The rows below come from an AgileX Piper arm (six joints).
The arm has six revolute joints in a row. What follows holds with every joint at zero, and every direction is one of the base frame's. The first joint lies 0.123 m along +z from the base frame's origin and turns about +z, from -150 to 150 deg. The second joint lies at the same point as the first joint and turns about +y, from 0 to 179.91 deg. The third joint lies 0.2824 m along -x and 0.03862 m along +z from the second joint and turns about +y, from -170 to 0 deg. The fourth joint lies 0.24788 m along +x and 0.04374 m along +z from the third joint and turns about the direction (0.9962, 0, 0.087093), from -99.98 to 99.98 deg. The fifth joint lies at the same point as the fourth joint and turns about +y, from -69.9 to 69.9 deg. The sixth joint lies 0.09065 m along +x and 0.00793 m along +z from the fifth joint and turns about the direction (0.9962, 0, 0.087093), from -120 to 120 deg. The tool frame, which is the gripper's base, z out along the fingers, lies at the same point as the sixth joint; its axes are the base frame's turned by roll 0, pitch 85.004 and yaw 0 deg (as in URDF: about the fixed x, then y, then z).
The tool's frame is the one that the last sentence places.
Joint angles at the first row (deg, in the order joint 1, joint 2, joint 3, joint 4, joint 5, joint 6):
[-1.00, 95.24, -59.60, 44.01, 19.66, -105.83]
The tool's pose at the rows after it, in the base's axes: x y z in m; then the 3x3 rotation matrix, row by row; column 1 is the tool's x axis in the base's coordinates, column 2 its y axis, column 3 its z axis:
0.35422 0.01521 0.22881; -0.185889 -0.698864 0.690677; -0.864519 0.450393 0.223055; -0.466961 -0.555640 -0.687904
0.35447 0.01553 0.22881; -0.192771 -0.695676 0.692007; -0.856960 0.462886 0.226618; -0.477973 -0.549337 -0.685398
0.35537 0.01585 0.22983; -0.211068 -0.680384 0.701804; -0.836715 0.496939 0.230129; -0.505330 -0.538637 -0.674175
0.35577 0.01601 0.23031; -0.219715 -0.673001 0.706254; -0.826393 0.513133 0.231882; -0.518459 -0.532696 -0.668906
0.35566 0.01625 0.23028; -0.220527 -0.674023 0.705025; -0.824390 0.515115 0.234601; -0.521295 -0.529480 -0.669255
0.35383 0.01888 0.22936; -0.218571 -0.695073 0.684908; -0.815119 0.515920 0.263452; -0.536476 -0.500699 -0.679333
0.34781 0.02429 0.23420; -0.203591 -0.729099 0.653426; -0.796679 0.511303 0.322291; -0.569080 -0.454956 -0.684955
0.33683 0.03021 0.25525; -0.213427 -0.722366 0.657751; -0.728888 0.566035 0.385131; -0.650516 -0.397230 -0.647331
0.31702 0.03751 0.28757; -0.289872 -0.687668 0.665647; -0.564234 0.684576 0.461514; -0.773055 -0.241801 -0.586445
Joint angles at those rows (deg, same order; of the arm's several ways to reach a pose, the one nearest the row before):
[-1.00, 95.32, -59.60, 44.34, 19.65, -105.83]
[-1.00, 95.36, -59.60, 45.20, 19.65, -105.83]
[-1.00, 95.36, -59.60, 47.46, 19.20, -105.83]
[-1.00, 95.36, -59.60, 48.56, 19.01, -105.83]
[-1.00, 95.36, -59.60, 48.74, 19.17, -105.83]
[-1.00, 95.36, -59.60, 49.43, 21.25, -105.83]
[-1.00, 94.31, -59.60, 50.62, 25.57, -105.77]
[-1.00, 90.73, -59.60, 53.41, 29.59, -102.45]
[-1.00, 84.99, -59.60, 55.88, 34.85, -90.70]

